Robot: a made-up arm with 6 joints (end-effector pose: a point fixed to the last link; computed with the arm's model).
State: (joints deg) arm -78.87 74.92 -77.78 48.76 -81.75 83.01
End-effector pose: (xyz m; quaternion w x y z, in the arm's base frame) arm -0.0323 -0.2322 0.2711 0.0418 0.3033 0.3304 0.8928
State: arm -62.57 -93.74 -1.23 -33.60 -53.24 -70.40
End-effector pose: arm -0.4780 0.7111 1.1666 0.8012 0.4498 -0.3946 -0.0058
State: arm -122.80 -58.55 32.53 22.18 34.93 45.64
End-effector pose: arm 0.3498 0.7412 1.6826 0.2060 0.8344 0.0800 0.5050
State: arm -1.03 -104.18 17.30 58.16 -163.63 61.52
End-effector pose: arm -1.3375 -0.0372 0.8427 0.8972 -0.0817 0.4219 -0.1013
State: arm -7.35 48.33 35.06 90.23 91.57 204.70
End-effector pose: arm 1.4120 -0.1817 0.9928 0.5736 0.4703 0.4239 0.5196
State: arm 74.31 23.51 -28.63 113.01 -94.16 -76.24
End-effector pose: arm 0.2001 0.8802 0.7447 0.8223 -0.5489 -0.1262 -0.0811
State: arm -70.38 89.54 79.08 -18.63 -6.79 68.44
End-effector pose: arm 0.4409 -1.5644 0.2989 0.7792 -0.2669 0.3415 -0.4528
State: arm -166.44 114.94 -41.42 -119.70 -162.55 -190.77
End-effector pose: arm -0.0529 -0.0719 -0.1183 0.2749 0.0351 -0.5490 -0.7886
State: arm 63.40 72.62 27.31 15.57 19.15 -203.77
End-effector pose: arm 0.7260 1.2001 0.2138 0.0494 0.8107 0.5295 -0.2449
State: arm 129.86 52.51 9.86 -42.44 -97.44 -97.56
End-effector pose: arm -0.7066 0.9799 0.4336 0.4840 -0.4453 0.7063 -0.2618
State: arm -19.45 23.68 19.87 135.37 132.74 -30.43
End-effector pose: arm 1.0794 -0.2935 1.3066 0.3995 -0.3011 -0.0550 0.8641
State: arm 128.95 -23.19 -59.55 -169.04 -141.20 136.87
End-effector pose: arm -0.2445 0.1212 0.8121 0.0982 -0.7257 0.1014 -0.6734
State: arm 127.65 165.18 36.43 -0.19 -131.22 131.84
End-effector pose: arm 0.2432 -0.1252 -0.9791 0.7428 0.0214 -0.6650 -0.0746
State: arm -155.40 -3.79 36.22 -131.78 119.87 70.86
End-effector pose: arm -0.4922 -0.3104 1.7681 0.5954 -0.1243 0.5143 0.6046
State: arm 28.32 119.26 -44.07 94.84 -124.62 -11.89
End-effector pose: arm 0.0657 0.0465 -0.2945 0.5073 0.8280 -0.2254 -0.0798
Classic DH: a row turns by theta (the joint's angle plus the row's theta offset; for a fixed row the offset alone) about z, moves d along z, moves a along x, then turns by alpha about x. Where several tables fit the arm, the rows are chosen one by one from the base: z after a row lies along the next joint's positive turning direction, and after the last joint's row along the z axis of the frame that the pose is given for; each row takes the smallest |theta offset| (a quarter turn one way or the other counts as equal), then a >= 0, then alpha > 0; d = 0 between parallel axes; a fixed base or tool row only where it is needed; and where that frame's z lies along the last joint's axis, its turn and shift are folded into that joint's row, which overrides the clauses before.
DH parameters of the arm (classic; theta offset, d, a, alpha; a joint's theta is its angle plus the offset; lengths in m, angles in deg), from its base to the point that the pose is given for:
joint 1: 0 0.4656 0 -90
joint 2: -90 0 0.8843 180
joint 3: 0 0 0 -90
joint 4: 0 -0.7566 0 90
joint 5: 0 0.1161 0 -90
joint 6: 90 0 0 90
tool (fixed): -90 0 0 0

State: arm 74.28 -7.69 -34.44 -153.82 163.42 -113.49
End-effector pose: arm 0.0445 0.5425 0.9557 0.3090 0.5775 -0.7251 -0.2125
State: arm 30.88 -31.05 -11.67 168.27 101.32 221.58
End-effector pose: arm 0.1560 0.2258 1.4965 0.6104 -0.3654 0.4990 0.4949
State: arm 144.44 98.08 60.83 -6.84 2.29 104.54
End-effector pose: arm -1.1283 0.9483 -0.1277 0.0226 0.4094 0.6235 -0.6657
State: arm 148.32 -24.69 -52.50 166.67 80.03 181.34
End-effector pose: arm -0.3251 0.0679 0.9397 0.1018 -0.7450 0.3126 0.5804
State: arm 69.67 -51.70 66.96 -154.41 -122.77 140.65
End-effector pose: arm -0.4501 -0.9134 1.7016 0.4893 -0.1407 0.8606 -0.0125
